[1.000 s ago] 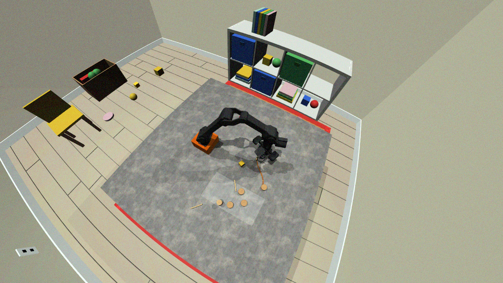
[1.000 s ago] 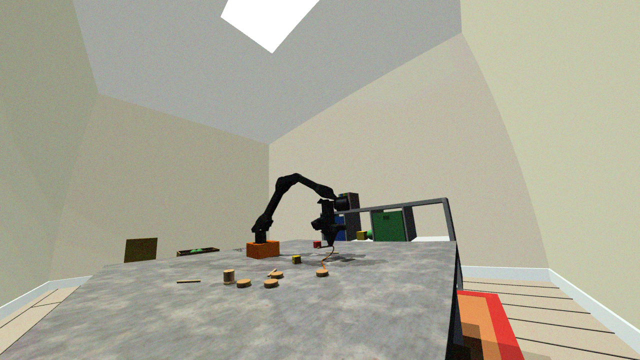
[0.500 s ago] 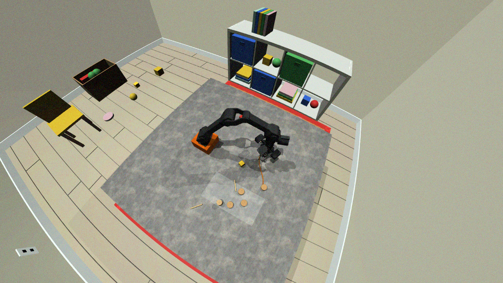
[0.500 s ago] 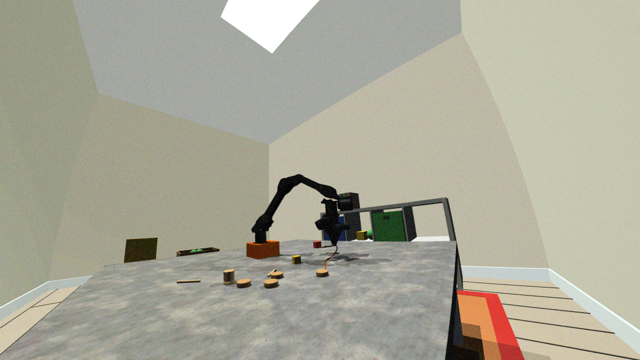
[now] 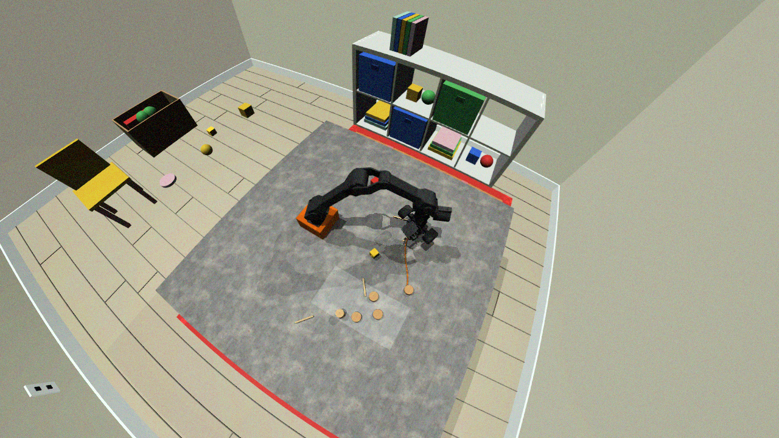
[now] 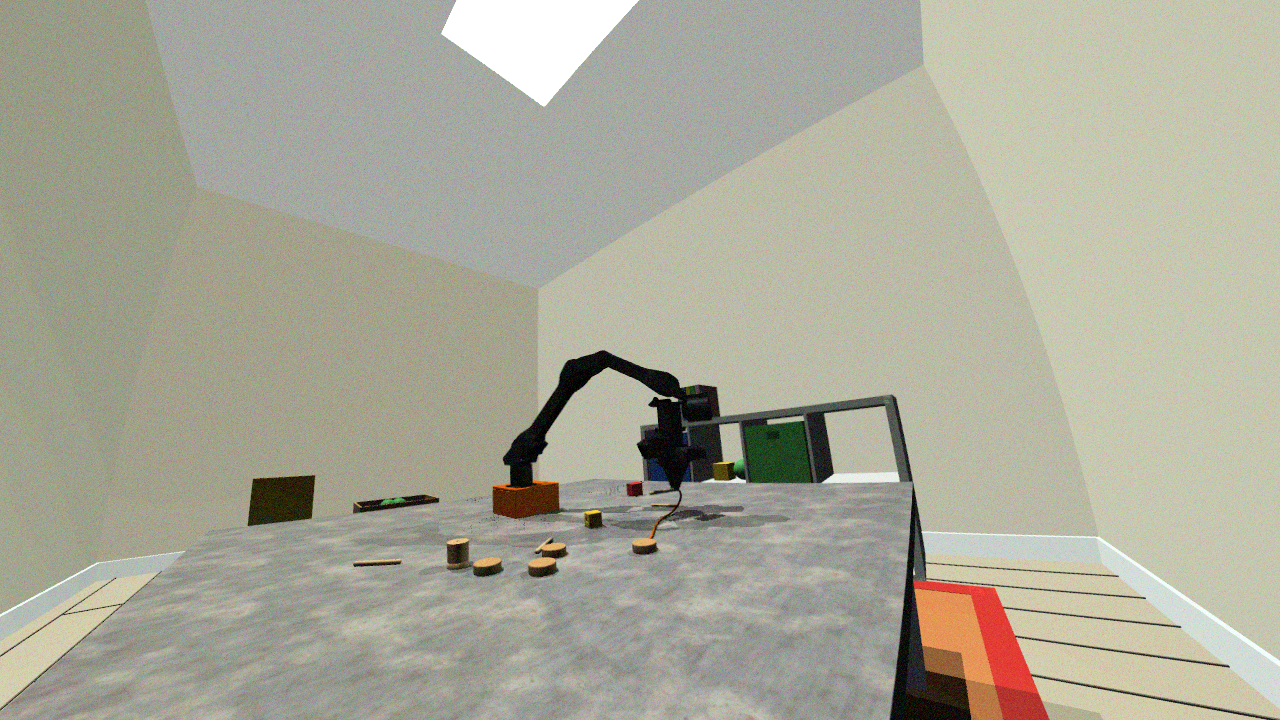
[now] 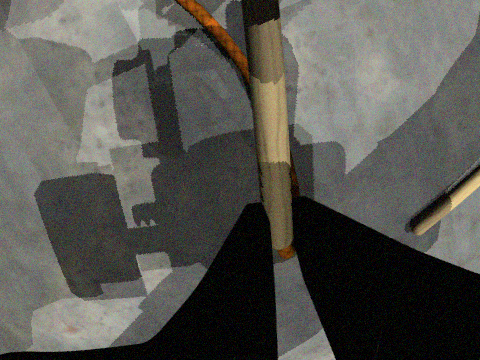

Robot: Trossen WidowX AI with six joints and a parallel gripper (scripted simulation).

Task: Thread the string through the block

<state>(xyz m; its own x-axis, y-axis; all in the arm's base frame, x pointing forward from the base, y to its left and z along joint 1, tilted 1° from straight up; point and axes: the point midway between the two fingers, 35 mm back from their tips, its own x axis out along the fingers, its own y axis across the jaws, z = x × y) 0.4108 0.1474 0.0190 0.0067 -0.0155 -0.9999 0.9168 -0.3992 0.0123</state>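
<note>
Now: gripper tip 160 mm to the left of the yellow wooden block, 120 mm past it and 40 mm above it. The rest, counted from my gripper tip: round wooden button 240 mm to the right, 80 mm ahead, 50 mm below; then thin wooden stick 10 mm to the right, 10 mm behind; then red cube 290 mm behind, 200 mm to the left, 40 mm below.
</note>
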